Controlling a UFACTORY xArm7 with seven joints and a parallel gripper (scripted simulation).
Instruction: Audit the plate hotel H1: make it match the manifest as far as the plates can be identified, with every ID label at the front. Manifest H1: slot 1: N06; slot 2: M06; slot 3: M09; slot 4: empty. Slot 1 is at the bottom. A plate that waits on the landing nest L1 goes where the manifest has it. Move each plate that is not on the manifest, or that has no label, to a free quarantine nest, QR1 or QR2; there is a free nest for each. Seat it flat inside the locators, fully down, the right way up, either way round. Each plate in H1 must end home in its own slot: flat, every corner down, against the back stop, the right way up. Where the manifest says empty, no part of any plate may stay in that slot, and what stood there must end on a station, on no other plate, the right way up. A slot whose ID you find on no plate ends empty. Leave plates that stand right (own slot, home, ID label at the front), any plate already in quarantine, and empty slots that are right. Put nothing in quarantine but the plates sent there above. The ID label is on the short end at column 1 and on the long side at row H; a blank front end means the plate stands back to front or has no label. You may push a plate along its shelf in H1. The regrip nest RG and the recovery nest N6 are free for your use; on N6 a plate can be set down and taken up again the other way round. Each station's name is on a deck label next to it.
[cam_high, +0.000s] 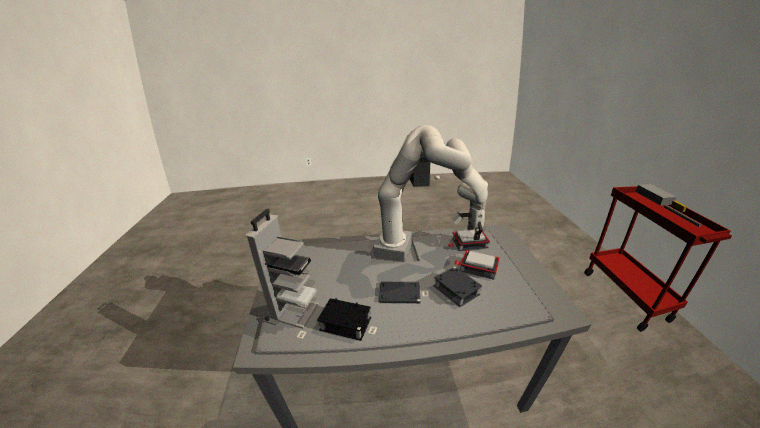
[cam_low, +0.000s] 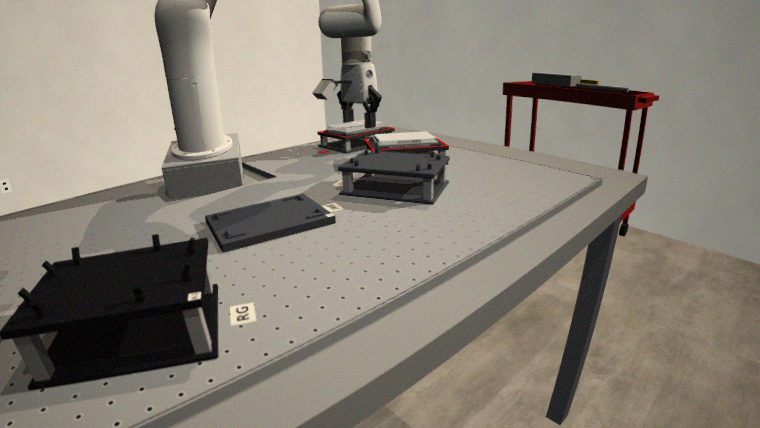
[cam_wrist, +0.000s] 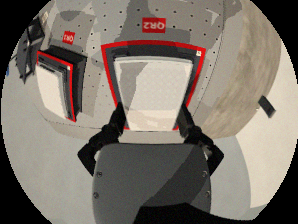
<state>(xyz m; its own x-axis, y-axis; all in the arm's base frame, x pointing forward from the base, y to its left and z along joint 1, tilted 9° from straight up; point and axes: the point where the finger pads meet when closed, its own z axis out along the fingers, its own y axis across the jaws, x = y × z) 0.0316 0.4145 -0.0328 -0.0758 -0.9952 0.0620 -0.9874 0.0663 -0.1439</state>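
Right now the red quarantine nest is 1 cm to the right of my hand and 2 cm below it. Also, from my hand: black regrip nest RG (41 cm ahead, 69 cm to the right); dark plate (33 cm ahead, 86 cm to the right, 19 cm above); RG label (46 cm ahead, 59 cm to the right, 6 cm below).
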